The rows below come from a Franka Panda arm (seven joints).
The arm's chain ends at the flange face. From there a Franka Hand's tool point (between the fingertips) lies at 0.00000 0.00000 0.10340 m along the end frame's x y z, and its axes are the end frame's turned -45 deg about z.
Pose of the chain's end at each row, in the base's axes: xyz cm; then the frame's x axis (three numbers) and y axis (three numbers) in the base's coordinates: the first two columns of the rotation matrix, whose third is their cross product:
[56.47 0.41 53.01 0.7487 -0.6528 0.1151 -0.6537 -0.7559 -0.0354]
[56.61 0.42 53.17 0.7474 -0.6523 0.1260 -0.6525 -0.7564 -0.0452]
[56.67 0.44 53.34 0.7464 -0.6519 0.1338 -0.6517 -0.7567 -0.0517]
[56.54 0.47 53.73 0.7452 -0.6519 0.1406 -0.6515 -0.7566 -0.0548]
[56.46 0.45 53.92 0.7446 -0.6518 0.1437 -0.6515 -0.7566 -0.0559]
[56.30 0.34 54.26 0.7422 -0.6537 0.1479 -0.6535 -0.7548 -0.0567]
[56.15 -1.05 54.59 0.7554 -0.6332 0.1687 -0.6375 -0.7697 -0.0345]
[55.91 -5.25 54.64 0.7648 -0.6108 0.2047 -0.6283 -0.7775 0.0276]
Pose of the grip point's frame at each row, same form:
[57.61 -0.09 42.75 0.9916 0.0729 0.1064 0.0672 -0.9961 0.0564]
[57.90 -0.08 42.92 0.9899 0.0736 0.1211 0.0671 -0.9961 0.0571]
[58.07 -0.06 43.11 0.9886 0.0741 0.1312 0.0670 -0.9960 0.0581]
[58.01 -0.05 43.51 0.9876 0.0740 0.1382 0.0663 -0.9960 0.0607]
[57.96 -0.09 43.70 0.9872 0.0741 0.1411 0.0658 -0.9959 0.0621]
[57.84 -0.22 44.05 0.9869 0.0715 0.1447 0.0627 -0.9960 0.0645]
[57.72 -1.89 44.40 0.9849 0.0965 0.1437 0.0834 -0.9920 0.0949]
[57.38 -6.80 44.52 0.9851 0.1179 0.1252 0.0965 -0.9817 0.1643]

